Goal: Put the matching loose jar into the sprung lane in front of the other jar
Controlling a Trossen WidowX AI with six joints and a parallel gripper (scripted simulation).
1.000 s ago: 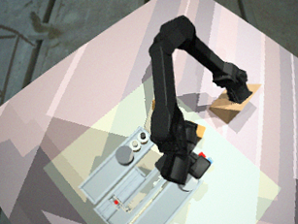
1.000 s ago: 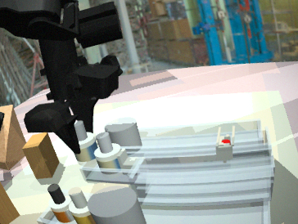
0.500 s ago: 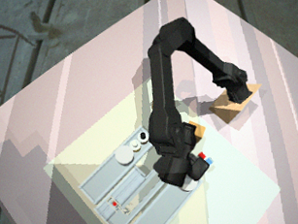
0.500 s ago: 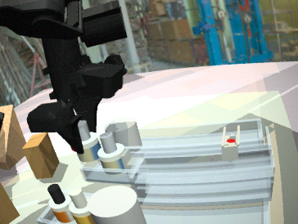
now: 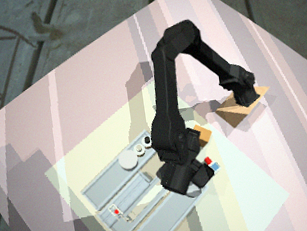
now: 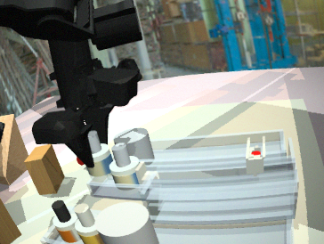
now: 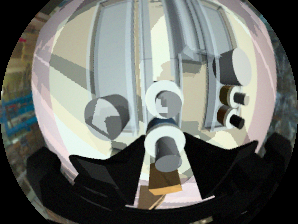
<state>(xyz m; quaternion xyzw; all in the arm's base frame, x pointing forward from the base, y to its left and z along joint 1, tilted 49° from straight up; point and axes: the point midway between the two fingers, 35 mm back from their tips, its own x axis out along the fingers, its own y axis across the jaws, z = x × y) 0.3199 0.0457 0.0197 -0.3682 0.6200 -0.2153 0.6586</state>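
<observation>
Right now my gripper tip is 160 mm short of the sprung lane and 30 mm above it. Also, from my gripper tip: red mark (230 mm ahead, 20 mm above).
</observation>
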